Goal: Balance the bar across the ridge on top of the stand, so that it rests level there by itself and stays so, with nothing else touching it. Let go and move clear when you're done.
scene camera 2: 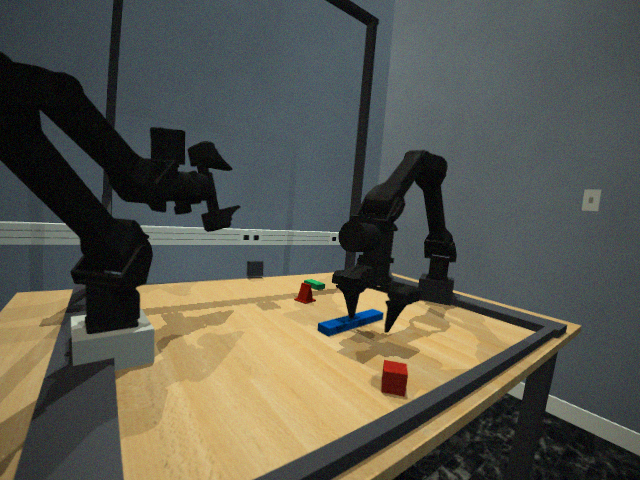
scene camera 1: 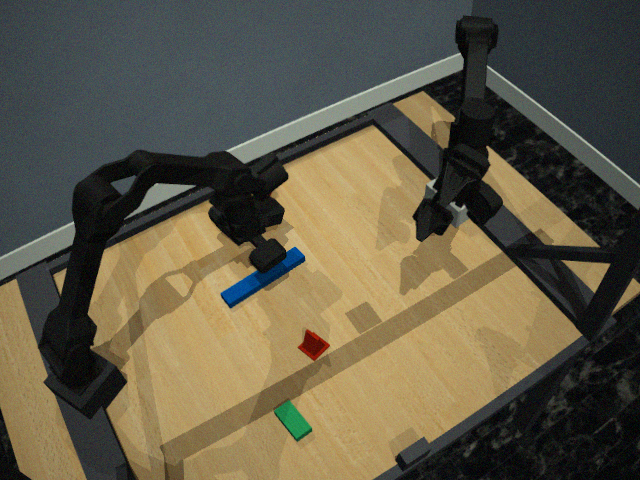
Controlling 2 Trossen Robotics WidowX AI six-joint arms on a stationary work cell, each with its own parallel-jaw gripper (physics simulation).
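Note:
The blue bar lies flat on the table, apart from the stand. The small red stand is upright, with a wide foot and a narrow top. My left gripper points down at the middle of the bar, open, with its fingertips low and apart. One finger overlaps the bar in both views; whether it touches the bar cannot be told. The other finger is hidden in scene camera 1. My right gripper is open and empty, high above the table and away from the bar and stand.
A green block lies flat beyond the stand from the bar. A red cube stands near the dark table-edge rail, on the other side of the bar. A dark frame post rises at the back.

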